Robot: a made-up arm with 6 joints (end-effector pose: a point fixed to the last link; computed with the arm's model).
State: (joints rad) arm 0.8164 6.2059 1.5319 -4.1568 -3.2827 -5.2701
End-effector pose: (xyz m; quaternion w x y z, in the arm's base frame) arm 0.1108 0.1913 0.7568 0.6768 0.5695 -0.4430 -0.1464
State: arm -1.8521 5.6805 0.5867 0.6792 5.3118 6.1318
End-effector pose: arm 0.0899 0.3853 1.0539 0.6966 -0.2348 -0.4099 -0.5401
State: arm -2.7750 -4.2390 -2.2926 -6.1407 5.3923 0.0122
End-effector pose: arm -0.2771 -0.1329 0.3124 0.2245 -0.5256 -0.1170 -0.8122
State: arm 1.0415 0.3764 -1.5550 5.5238 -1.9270 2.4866
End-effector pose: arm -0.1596 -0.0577 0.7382 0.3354 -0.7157 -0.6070 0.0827
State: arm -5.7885 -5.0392 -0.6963 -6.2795 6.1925 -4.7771
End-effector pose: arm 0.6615 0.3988 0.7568 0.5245 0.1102 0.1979 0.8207
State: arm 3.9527 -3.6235 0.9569 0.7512 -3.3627 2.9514
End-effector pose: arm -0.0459 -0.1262 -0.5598 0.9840 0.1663 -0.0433 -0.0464
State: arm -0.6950 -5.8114 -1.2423 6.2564 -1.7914 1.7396
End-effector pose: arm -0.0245 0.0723 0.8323 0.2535 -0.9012 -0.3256 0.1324
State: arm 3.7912 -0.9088 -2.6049 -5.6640 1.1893 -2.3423
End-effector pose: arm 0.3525 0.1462 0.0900 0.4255 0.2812 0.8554 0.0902
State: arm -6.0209 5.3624 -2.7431 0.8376 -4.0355 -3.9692
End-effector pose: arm -0.3593 0.0084 0.2091 0.5774 -0.5471 -0.2438 0.5549
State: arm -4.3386 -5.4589 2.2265 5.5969 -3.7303 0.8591
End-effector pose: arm -0.1398 0.3621 0.2587 0.1721 -0.2331 0.2259 -0.9301
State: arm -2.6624 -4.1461 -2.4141 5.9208 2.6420 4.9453
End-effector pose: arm -0.3863 -0.2212 0.1378 0.1732 -0.7010 -0.6078 0.3303
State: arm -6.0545 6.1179 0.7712 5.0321 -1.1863 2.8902
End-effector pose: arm 0.0829 0.1576 1.0700 0.3746 -0.3340 0.3890 0.7725
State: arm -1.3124 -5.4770 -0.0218 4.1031 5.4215 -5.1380
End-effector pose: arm 0.2944 -0.6986 0.8277 0.4101 -0.2349 0.6065 -0.6394
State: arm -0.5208 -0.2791 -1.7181 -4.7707 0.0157 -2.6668
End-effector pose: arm -0.4950 0.3286 0.4991 0.3578 0.2578 -0.8000 -0.4070
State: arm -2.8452 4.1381 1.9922 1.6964 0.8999 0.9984
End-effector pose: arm 0.5592 0.0419 0.2905 0.8887 0.3562 0.2709 -0.1000
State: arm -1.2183 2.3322 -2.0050 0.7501 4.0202 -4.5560
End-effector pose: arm 0.1326 -0.4221 0.0797 0.4855 -0.7282 -0.4258 0.2293
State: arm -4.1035 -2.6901 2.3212 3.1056 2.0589 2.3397
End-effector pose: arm 0.2243 -0.3925 -0.0798 0.2772 0.9328 -0.0883 0.2128
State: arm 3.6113 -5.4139 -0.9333 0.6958 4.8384 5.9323
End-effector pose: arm -0.2988 -0.1140 0.9005 0.3031 -0.5038 -0.4559 -0.6682
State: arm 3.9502 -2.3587 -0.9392 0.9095 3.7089 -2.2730
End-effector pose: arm 0.2102 0.2347 -0.5036 0.8934 -0.1609 -0.1786 0.3794
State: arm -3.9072 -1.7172 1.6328 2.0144 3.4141 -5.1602
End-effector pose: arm 0.3986 -0.3970 0.3437 0.1566 -0.9858 -0.0569 -0.0227
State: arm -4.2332 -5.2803 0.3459 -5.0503 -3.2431 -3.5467
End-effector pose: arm -0.3771 0.6225 0.5154 0.0883 -0.1845 0.7693 -0.6052
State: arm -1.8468 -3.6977 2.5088 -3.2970 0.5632 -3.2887
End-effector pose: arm 0.0875 0.1395 -0.1949 0.2845 -0.5596 -0.5235 -0.5761
